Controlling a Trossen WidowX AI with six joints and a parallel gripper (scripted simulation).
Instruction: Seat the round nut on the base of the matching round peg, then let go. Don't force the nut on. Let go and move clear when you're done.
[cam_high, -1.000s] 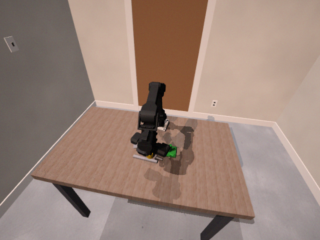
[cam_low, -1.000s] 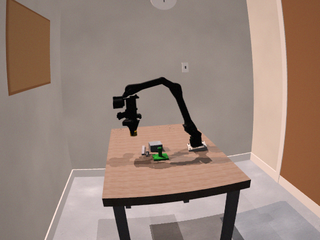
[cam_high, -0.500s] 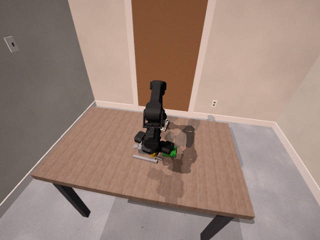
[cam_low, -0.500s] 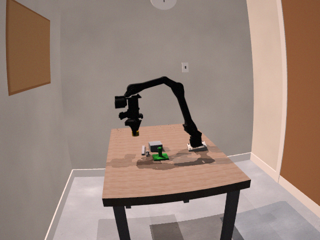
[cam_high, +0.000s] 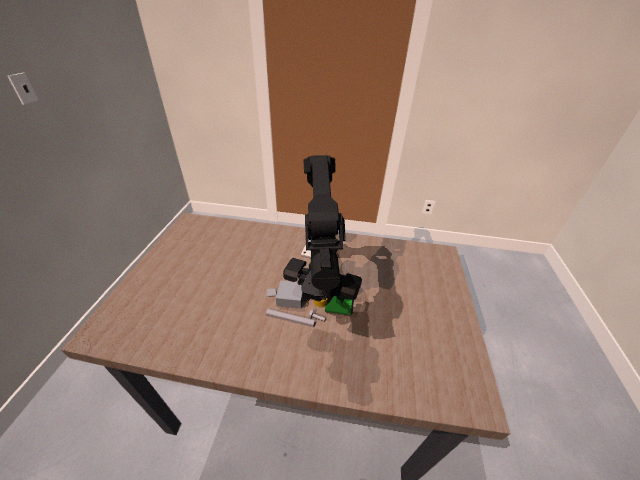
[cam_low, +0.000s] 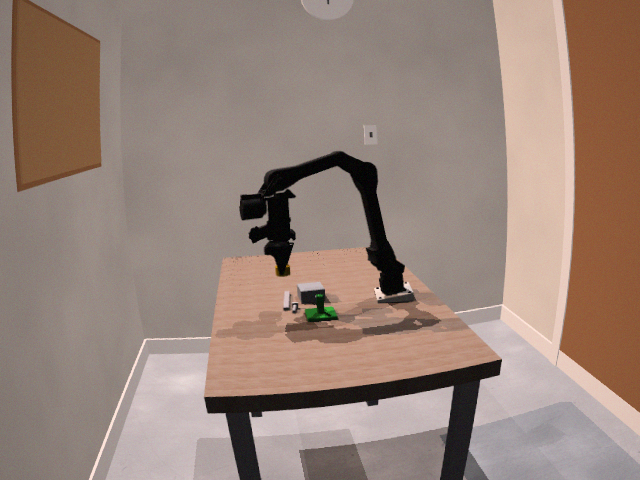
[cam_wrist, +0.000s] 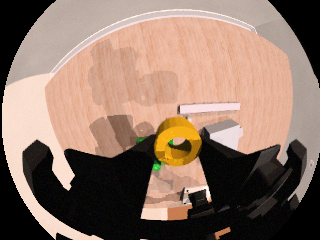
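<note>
Now: the bolt 3 cm behind my hand, 2 cm to the right of it and 15 cm below it. Round my hand: grey rod (2 cm behind, 9 cm to the right, 15 cm below); grey block (9 cm behind, 10 cm to the right, 14 cm below).
</note>
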